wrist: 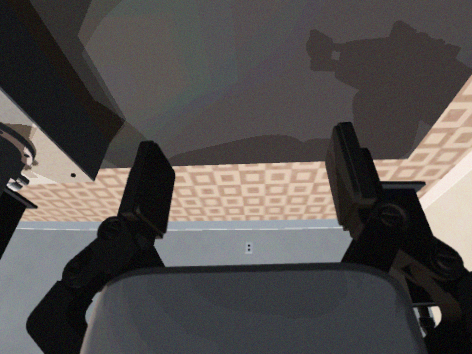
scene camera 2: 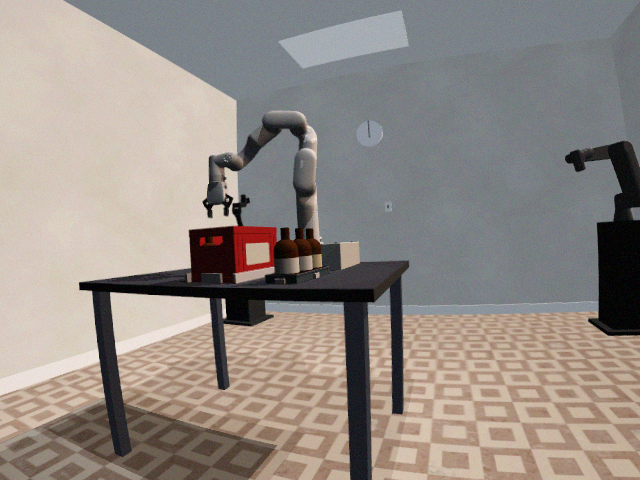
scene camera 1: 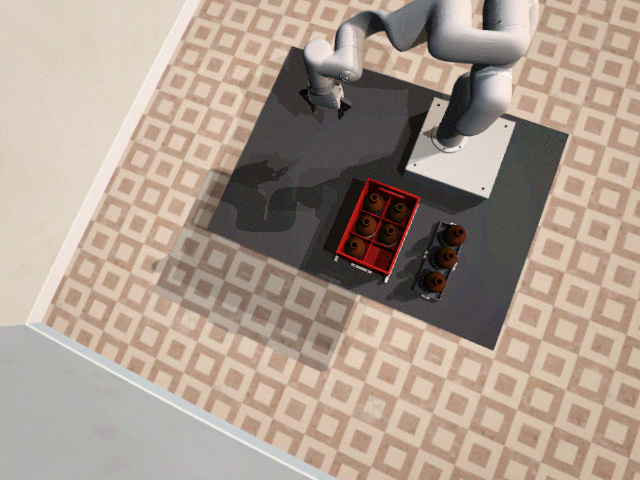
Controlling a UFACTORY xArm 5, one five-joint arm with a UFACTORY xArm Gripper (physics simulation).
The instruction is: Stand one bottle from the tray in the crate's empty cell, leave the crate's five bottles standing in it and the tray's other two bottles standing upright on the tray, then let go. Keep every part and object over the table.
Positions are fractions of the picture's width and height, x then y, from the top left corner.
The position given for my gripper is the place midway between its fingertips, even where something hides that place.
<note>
I see my gripper (wrist: 0.52, 0.42) and a brown bottle (scene camera 2: 0.45, 0.54).
The wrist view does not show the brown bottle: it is out of frame.
</note>
